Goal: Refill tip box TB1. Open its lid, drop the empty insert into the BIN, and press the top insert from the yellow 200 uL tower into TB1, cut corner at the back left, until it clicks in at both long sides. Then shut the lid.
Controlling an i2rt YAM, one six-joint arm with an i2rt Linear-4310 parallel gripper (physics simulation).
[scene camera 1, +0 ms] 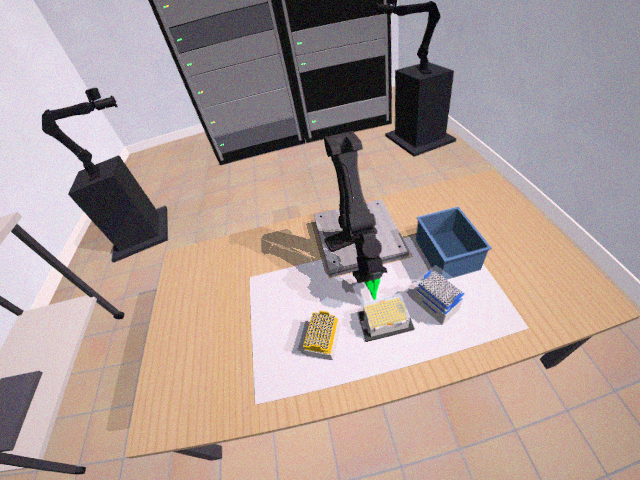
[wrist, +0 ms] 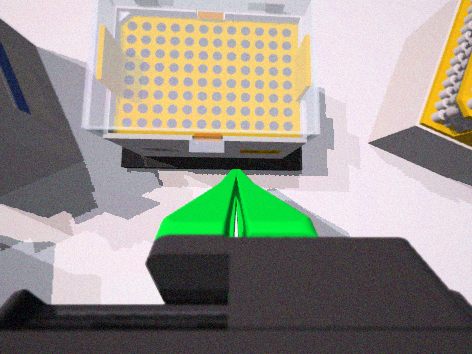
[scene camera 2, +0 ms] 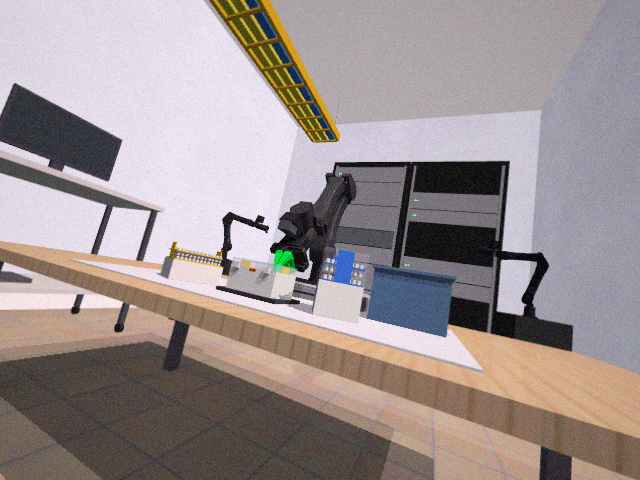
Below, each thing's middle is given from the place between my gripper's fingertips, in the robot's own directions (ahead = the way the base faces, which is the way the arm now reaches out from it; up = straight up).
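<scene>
There's a 200 uL tower (scene camera 2: 340,285) that's 180 mm to the left of my hand, 90 mm ahead of it and 20 mm above it. The blue bin (scene camera 2: 416,300) is 340 mm to the left of my hand, 60 mm behind it, and 20 mm above it as well. As for the clear lid (scene camera 1: 388,310), my hand is 30 mm below it and 60 mm short of it.
</scene>
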